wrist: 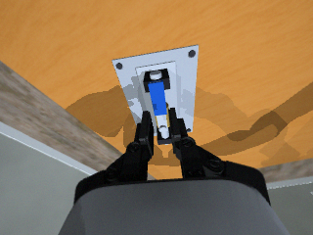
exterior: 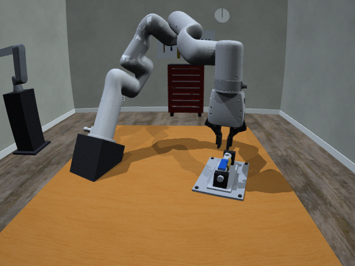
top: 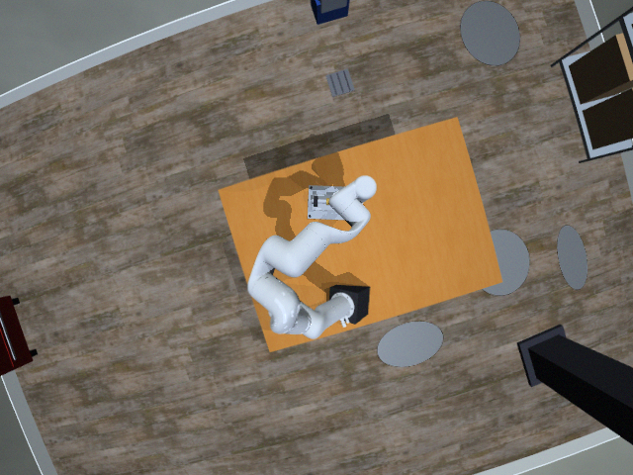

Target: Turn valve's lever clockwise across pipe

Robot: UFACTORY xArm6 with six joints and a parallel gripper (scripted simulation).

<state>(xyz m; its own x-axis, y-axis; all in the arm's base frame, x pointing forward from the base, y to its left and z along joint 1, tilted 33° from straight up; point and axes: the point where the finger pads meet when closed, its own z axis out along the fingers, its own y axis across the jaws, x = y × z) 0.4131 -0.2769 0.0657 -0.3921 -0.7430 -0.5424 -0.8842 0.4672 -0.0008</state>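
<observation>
Now: hand 8 cm above the lever, 4 cm to the right of it and 2 cm short of it. Round my hand: baseplate: 17 cm below, 7 cm to the left, 4 cm ahead.
</observation>
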